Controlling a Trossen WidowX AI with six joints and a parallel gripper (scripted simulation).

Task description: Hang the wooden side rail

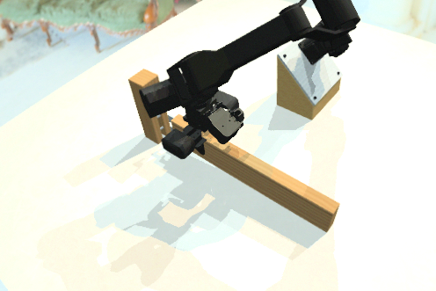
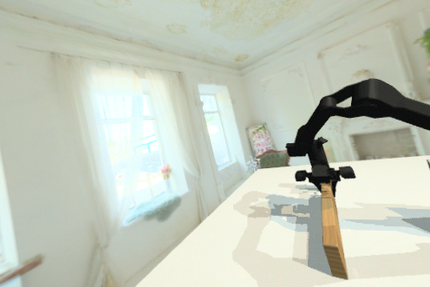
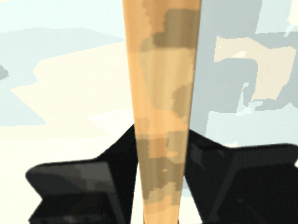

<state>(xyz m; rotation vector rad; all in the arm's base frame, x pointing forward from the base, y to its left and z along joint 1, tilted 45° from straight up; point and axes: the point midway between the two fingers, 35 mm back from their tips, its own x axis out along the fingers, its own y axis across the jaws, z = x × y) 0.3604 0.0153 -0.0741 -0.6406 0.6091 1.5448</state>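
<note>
Right now my gripper tip is 1 cm short of the headboard post, 16 cm to the left of it and 5 cm below it.
</note>
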